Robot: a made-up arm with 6 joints.
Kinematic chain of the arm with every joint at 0, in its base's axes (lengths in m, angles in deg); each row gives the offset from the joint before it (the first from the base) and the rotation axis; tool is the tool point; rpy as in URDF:
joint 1: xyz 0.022 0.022 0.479 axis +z
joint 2: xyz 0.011 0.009 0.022 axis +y
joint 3: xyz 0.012 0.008 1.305 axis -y
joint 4: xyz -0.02 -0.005 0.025 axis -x
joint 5: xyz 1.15 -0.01 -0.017 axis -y
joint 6: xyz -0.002 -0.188 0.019 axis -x
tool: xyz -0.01 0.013 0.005 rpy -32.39 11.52 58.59
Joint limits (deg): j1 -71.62..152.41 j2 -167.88..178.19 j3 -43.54..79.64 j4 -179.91..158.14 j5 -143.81..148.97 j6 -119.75..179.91
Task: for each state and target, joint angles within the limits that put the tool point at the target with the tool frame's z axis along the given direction. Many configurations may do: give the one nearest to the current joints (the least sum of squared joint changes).
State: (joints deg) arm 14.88 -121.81 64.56 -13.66 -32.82 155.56
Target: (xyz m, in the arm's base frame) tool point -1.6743 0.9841 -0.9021 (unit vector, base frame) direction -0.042 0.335 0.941
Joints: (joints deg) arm -34.93 -132.85 77.61 -18.31 5.29 156.18
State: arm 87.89 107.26 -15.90 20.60 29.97 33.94
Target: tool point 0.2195 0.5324 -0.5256 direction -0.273 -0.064 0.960
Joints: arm 78.55 98.18 -43.54 62.39 62.83 39.07
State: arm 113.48 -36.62 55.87 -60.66 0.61 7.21
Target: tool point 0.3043 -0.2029 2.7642 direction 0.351 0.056 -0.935
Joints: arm 133.18 -26.64 60.54 -68.03 49.03 -25.12
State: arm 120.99 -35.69 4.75 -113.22 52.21 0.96
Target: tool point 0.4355 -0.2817 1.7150 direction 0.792 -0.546 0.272
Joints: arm 151.66 -74.43 -17.38 -100.98 69.08 52.29
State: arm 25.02 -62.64 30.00 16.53 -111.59 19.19
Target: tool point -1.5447 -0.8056 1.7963 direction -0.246 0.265 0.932
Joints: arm 22.44 -79.67 31.72 21.70 -118.82 -1.78
